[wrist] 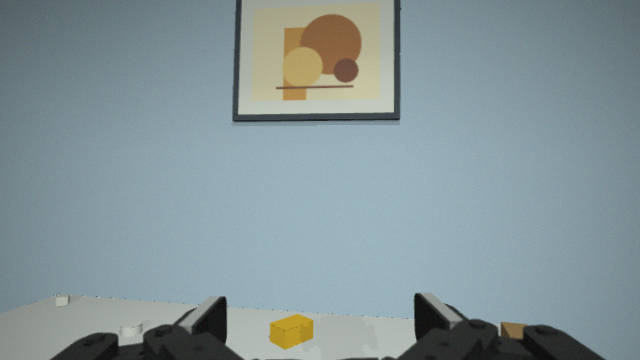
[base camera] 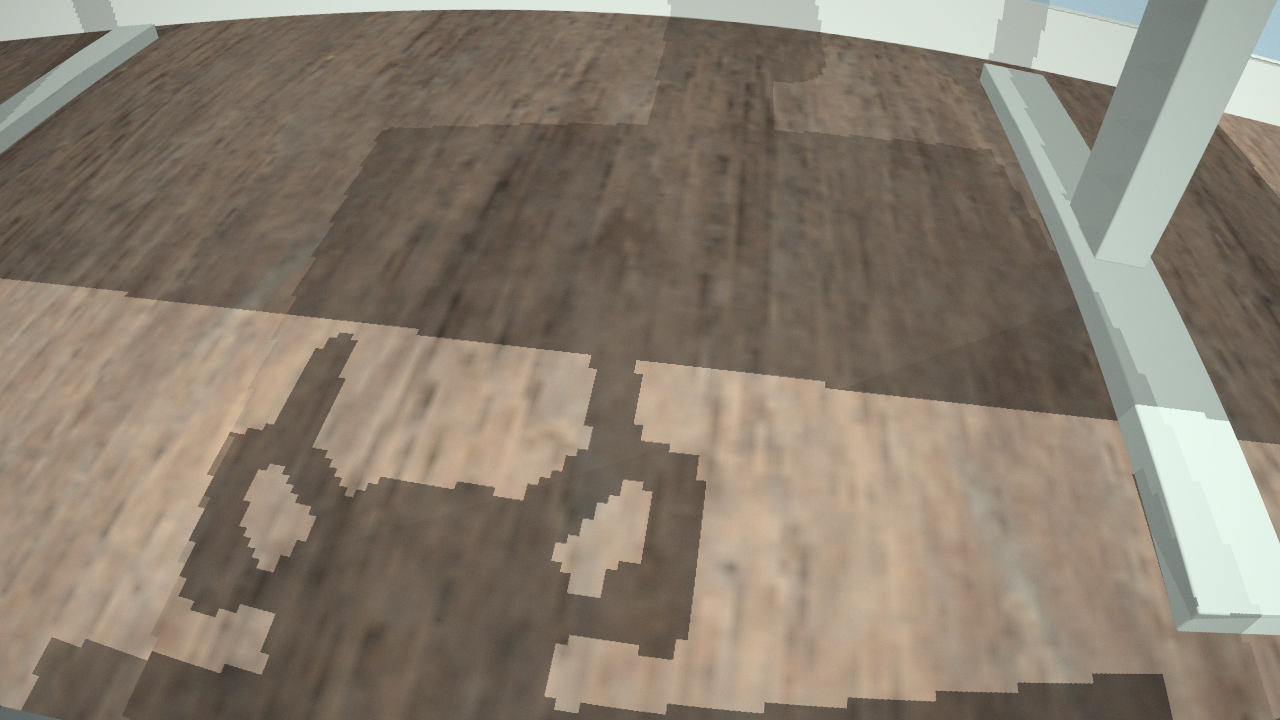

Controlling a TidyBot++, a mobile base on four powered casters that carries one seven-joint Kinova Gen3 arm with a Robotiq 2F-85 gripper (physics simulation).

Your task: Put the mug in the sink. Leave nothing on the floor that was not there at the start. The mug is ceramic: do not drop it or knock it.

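Frame: origin at the arm's base, x ahead, y left, z up, level; millimetres.
Seen in the pictures: gripper, between the fingertips: [wrist: 320, 316].
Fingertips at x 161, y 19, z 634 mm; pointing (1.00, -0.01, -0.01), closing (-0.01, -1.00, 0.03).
Offsets run from my fingertips to a thing's middle. "spot": to the spot under its first point. Level surfaces: height alone.
My gripper [wrist: 320, 316] is open in the wrist view, its two fingers wide apart at the lower left and lower right. Between the fingertips show the wall and, lower down, part of a white table top @(dz -310 mm) [wrist: 250, 325]. The mug does not show in either view, and neither does the sink. The gripper itself does not show in the base camera view; a shadow with a two-pronged outline lies on the floor there.
On the table are a yellow block @(dx +676, dy +59, dz -288 mm) [wrist: 291, 331], a brown block @(dx +619, dy -481, dz -285 mm) [wrist: 512, 330] at the right, a small white cylinder @(dx +697, dy +472, dz -298 mm) [wrist: 131, 330] and a small white block @(dx +888, dy +801, dz -296 mm) [wrist: 62, 300] at the left. A framed picture [wrist: 316, 117] hangs on the wall. Table legs [base camera: 1163, 331] @(spot: dx +769, dy +745, dz -1014 mm) [base camera: 80, 80] stand at both sides.
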